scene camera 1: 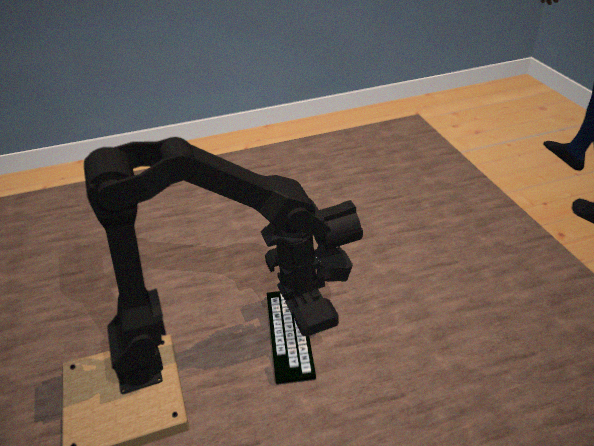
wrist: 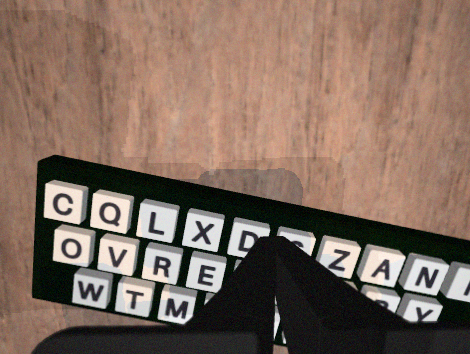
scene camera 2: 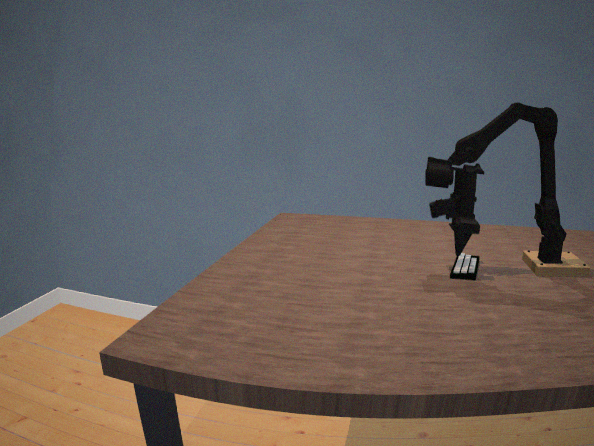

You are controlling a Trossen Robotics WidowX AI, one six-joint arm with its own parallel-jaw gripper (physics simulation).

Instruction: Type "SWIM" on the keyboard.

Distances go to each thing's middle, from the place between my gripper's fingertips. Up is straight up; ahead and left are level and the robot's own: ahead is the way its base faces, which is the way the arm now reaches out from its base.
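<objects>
The w key point(wrist: 91, 287) sits 80 mm to the left of my hand, 30 mm behind it and 20 mm below it. Also counted from my hand, the m key point(wrist: 177, 304) is 40 mm behind, 40 mm to the left and 20 mm below. As for the keyboard point(scene camera 1: 287, 367), my hand is 20 mm above it and 30 mm past it.
</objects>
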